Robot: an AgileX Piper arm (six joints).
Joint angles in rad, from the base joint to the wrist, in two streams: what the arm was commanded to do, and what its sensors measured. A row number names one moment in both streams.
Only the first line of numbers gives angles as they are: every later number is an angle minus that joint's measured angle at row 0.
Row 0, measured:
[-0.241 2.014 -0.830 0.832 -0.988 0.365]
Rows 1 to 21, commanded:
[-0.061 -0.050 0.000 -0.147 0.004 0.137]
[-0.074 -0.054 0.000 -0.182 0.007 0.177]
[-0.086 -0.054 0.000 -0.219 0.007 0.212]
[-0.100 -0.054 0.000 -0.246 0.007 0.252]
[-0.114 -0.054 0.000 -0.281 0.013 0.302]
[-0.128 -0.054 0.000 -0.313 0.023 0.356]
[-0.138 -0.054 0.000 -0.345 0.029 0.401]
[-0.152 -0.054 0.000 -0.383 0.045 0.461]
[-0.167 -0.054 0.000 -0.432 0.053 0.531]
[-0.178 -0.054 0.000 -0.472 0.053 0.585]
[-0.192 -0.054 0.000 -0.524 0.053 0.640]
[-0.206 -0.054 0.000 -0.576 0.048 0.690]
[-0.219 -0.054 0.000 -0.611 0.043 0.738]
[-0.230 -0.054 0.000 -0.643 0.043 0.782]
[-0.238 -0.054 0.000 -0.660 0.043 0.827]
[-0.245 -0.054 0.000 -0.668 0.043 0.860]
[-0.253 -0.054 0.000 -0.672 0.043 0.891]
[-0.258 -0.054 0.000 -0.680 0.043 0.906]
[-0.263 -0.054 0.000 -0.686 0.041 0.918]
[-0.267 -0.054 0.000 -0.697 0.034 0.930]
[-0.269 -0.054 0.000 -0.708 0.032 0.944]
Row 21, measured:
[-0.250 -0.033 0.002 -0.643 0.105 0.878]
